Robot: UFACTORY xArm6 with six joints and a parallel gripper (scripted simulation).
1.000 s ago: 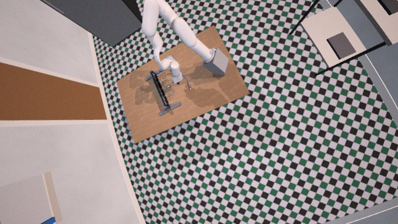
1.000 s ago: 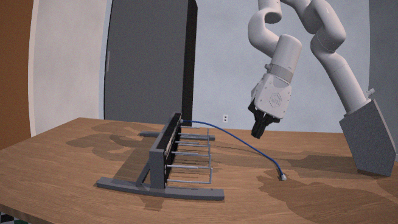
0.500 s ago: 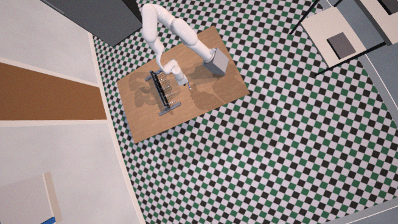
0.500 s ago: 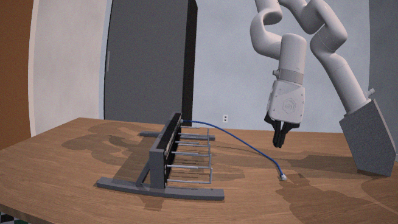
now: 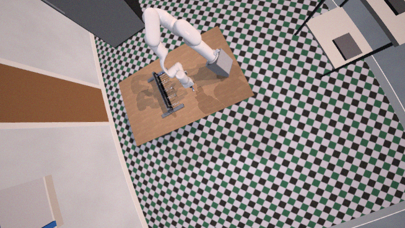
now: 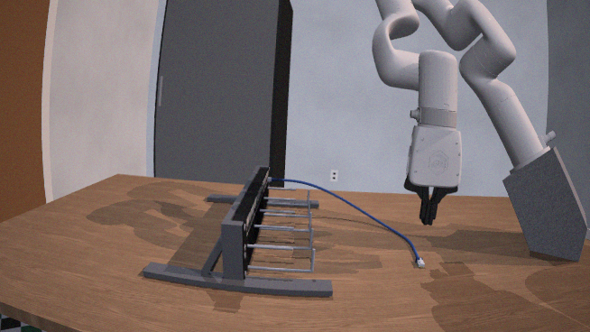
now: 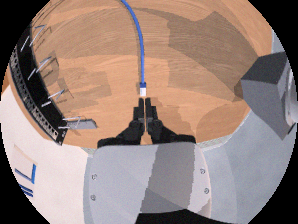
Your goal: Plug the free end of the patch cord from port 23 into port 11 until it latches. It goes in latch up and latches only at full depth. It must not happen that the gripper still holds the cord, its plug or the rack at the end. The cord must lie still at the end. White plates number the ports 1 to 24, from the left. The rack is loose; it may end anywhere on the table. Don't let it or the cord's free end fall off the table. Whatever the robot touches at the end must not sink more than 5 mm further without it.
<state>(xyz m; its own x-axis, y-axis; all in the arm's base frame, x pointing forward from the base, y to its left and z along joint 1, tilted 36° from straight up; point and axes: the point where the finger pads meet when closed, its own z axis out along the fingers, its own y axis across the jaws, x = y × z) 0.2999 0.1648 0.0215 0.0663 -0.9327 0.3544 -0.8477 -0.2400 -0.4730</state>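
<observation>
Now: the plug 90 mm below my hand and 20 mm to the left of it.
</observation>
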